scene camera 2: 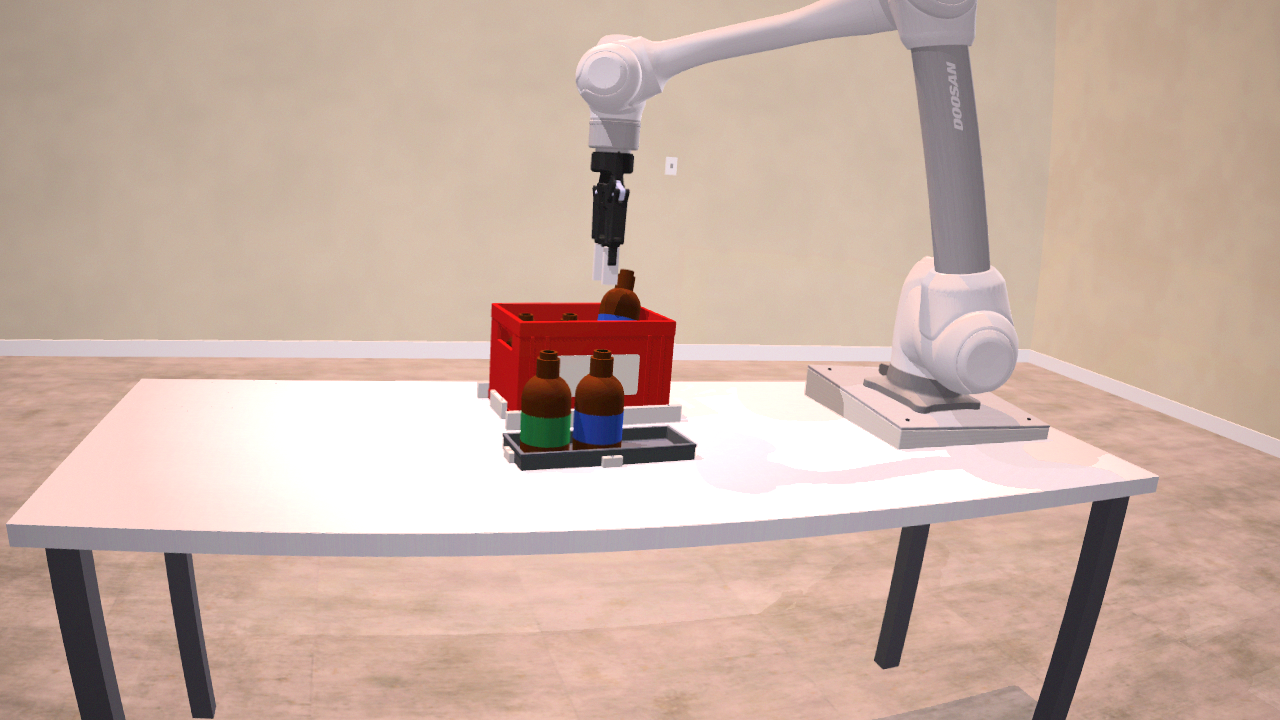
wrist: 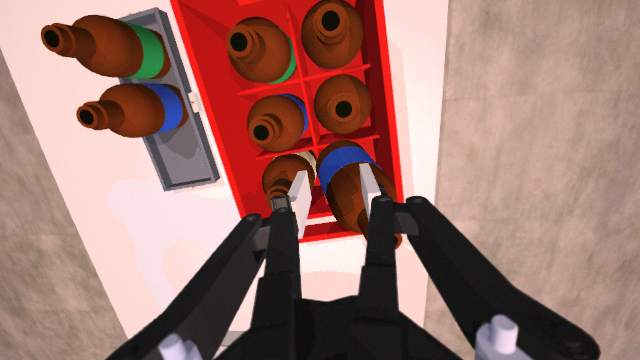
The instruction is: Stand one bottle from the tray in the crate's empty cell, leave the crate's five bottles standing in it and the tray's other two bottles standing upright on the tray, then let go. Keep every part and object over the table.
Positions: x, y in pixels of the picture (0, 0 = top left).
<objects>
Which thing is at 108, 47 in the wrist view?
A green-labelled bottle.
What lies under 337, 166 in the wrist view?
A blue-labelled bottle.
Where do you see a green-labelled bottle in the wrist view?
260, 51
</objects>
